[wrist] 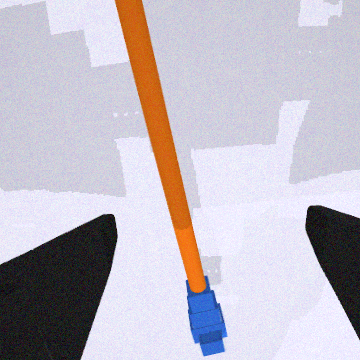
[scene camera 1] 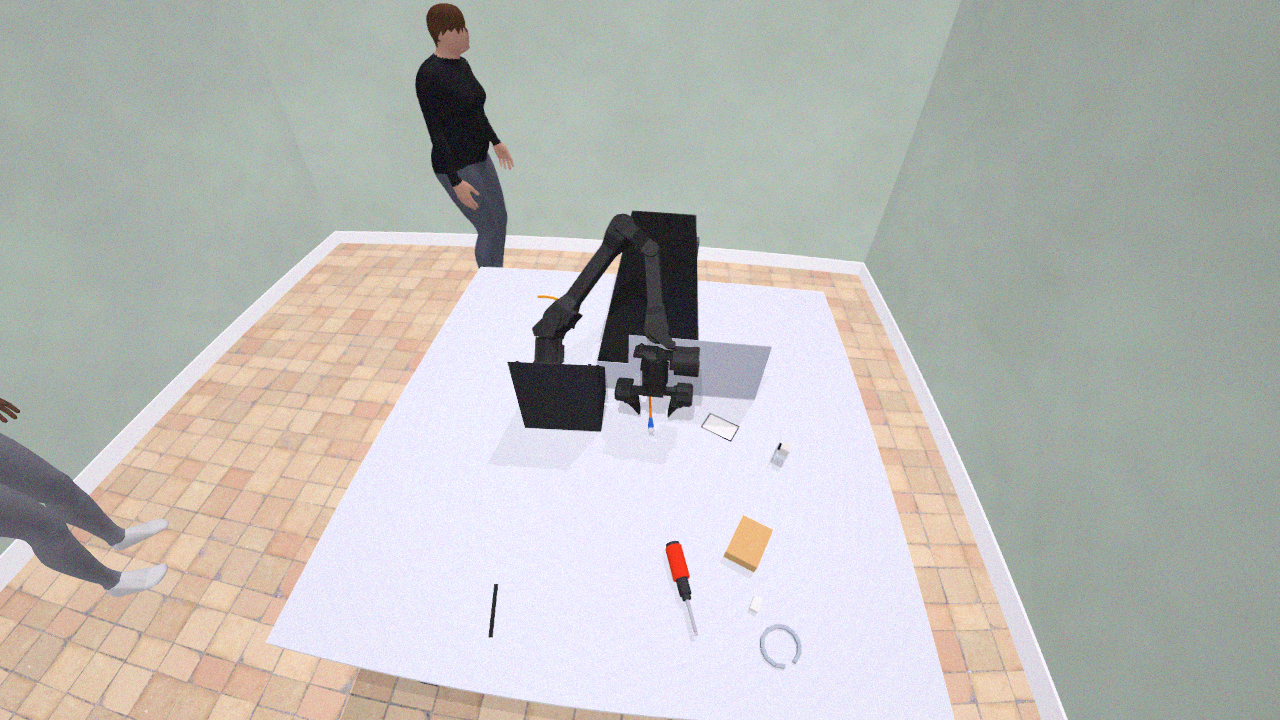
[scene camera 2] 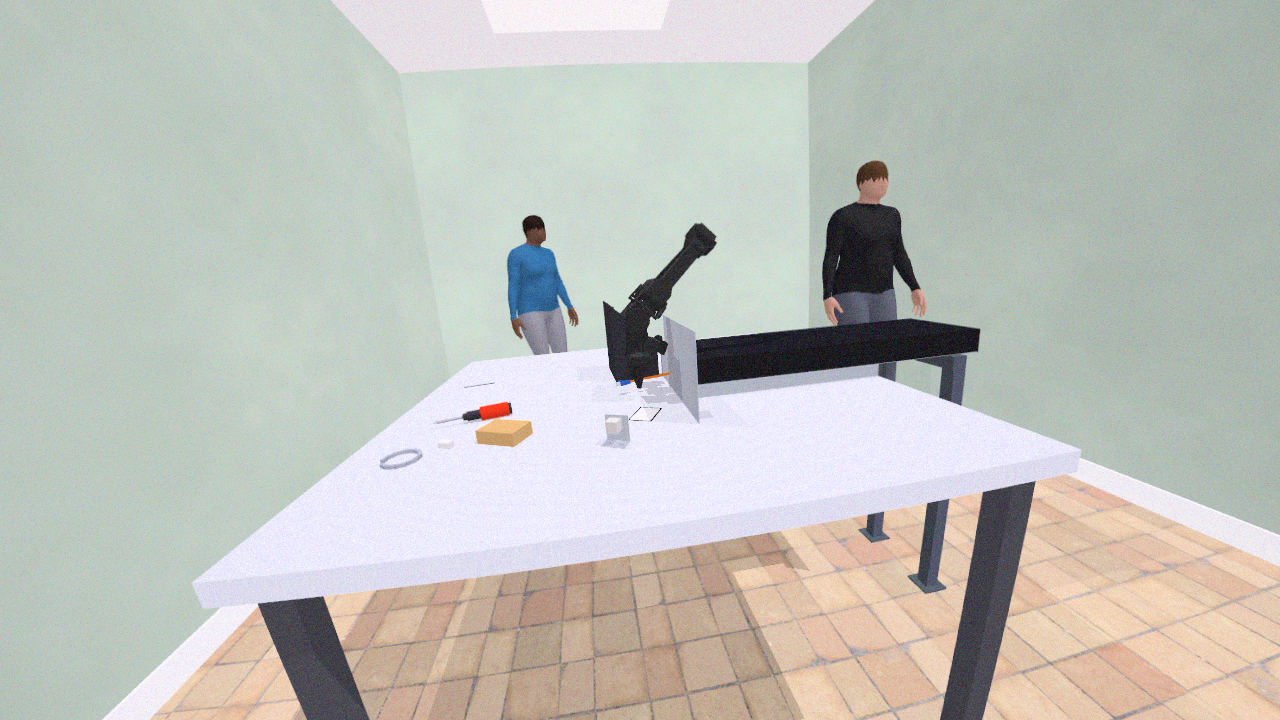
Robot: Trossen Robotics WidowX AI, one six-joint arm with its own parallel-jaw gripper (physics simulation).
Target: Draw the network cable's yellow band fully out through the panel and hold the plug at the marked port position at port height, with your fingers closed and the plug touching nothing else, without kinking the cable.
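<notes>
The blue plug is at the end of the orange cable. The visible cable is nearly straight and runs back toward the upright grey panel. My gripper is open in front of the panel. In the wrist view its fingers stand wide apart on either side of the cable, touching neither it nor the plug, which lies lower in that view than the fingertips. The yellow band does not show. I cannot make out the port mark for certain.
A black board stands beside the arm base. A long black tray extends behind the panel. A dark-outlined rectangle, a small bracket, an orange block and a red screwdriver are on the table.
</notes>
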